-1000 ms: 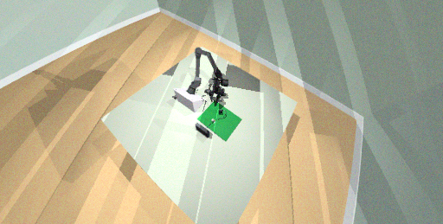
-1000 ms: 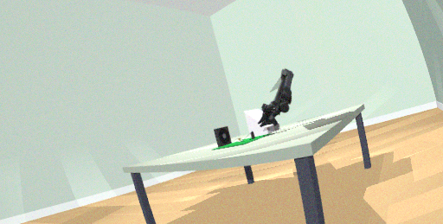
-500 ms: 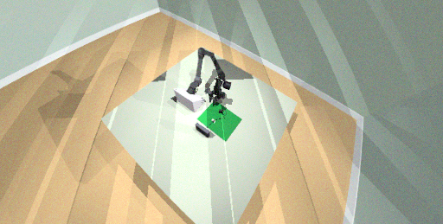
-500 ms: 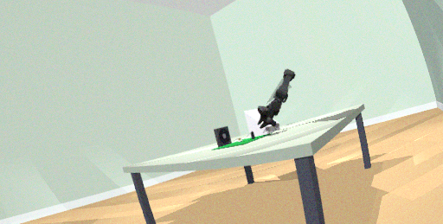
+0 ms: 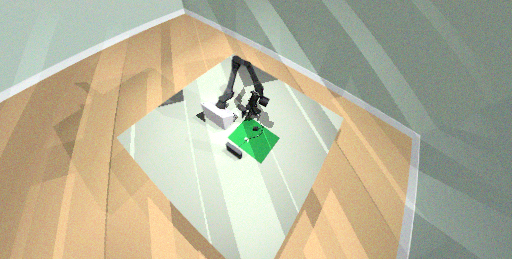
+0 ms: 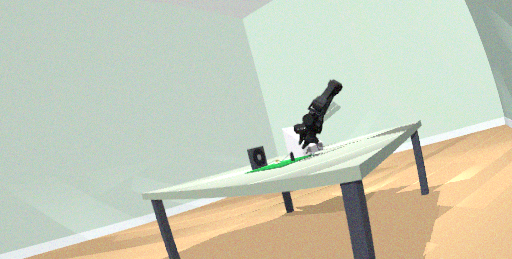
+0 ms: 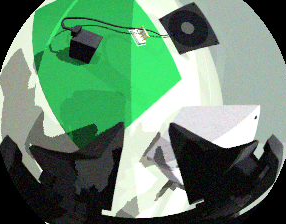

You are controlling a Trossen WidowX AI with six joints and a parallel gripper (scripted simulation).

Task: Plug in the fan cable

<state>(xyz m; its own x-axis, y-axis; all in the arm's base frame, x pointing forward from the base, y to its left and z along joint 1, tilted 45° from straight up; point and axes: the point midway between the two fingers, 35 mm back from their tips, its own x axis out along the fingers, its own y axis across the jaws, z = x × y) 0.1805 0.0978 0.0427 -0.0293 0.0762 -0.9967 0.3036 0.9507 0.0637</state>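
Right now the dark fan plug is 10 cm ahead of my gripper tip, 1 cm to the left of it and 4 cm below it. Also, from my gripper tip: green board (14 cm ahead, 4 cm to the right, 7 cm below); then black fan (13 cm ahead, 22 cm to the right).
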